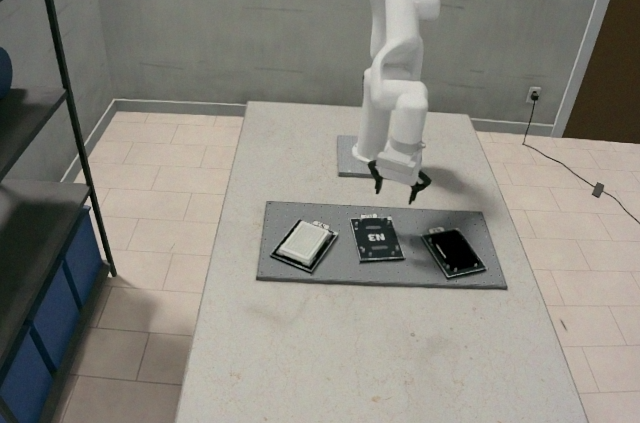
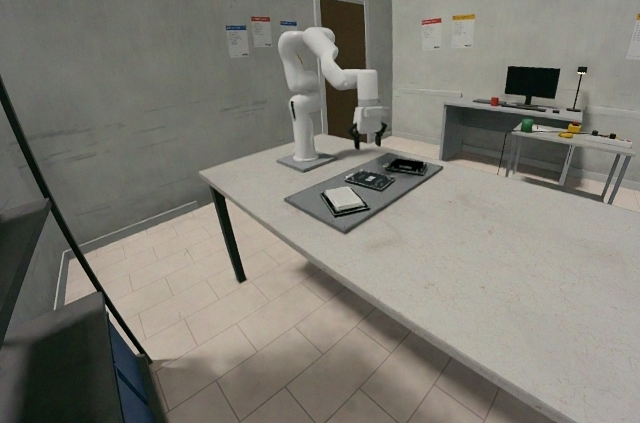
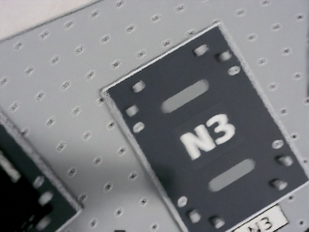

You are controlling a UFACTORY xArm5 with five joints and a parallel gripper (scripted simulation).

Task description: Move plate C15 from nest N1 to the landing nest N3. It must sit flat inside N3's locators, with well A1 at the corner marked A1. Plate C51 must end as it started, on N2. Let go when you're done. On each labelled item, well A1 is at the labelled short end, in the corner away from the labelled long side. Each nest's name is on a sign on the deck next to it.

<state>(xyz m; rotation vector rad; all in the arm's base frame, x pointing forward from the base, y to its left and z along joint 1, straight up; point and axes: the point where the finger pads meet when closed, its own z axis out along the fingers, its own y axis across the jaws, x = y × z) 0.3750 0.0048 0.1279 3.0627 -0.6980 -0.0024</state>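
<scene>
Right now my hand is 230 mm to the left of the white plate, 110 mm above it and 70 mm short of it. Also, from my hand: black plate (170 mm to the left, 110 mm below, 90 mm ahead); then nest N3 (130 mm below, 40 mm to the right, 40 mm ahead).
</scene>
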